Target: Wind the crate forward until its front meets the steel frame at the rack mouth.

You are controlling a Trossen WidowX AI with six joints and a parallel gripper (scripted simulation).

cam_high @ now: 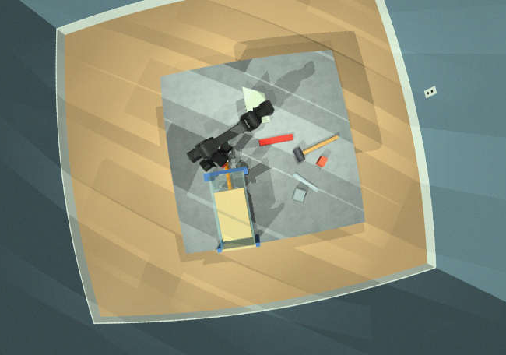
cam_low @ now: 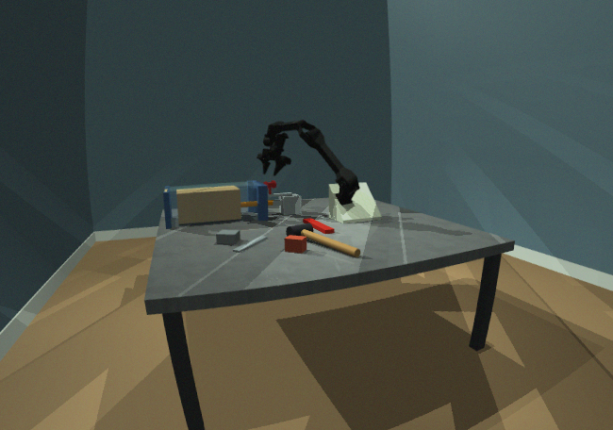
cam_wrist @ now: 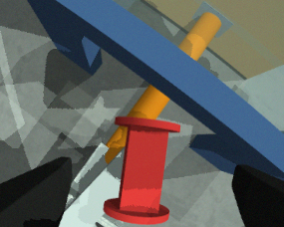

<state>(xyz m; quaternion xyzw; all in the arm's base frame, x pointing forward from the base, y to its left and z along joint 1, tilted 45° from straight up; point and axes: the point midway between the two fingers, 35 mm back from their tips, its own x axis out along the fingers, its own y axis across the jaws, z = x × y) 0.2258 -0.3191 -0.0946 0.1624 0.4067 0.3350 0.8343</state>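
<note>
Right now my gripper tip is 70 mm above the red spool-shaped handle grip. Also, from my gripper tip: clear-panelled cubby: 300 mm ahead, 30 mm to the right, 80 mm below; then winch handle: 40 mm behind, 10 mm to the left, 90 mm below; then grey winch: 120 mm behind, 10 mm to the left, 170 mm below.
</note>
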